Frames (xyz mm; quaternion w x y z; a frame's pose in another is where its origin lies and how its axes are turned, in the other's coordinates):
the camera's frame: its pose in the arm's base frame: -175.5 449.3 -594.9 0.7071 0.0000 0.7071 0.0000
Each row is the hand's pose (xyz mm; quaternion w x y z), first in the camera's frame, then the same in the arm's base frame.
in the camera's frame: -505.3 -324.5 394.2 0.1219 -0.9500 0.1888 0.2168
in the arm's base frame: 218.7 124.8 -89.6 0.0473 0.5184 -0.2197 -0.8250
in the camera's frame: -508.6 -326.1 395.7 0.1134 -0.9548 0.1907 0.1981
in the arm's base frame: 220.2 123.2 -86.3 0.0547 0.5350 -0.2150 -0.8152
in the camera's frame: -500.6 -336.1 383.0 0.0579 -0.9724 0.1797 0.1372
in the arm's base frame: 207.5 113.2 -94.3 0.0861 0.5906 -0.1680 -0.7846
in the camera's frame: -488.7 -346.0 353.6 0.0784 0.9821 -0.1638 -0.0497
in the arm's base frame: 178.1 103.3 -106.2 0.1713 0.6593 -0.0604 -0.7296
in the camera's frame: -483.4 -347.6 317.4 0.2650 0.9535 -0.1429 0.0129
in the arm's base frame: 141.9 101.7 -111.5 0.2884 0.6834 0.0863 -0.6651
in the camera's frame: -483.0 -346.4 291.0 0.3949 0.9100 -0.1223 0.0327
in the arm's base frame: 115.5 102.9 -111.9 0.3657 0.6666 0.1928 -0.6203
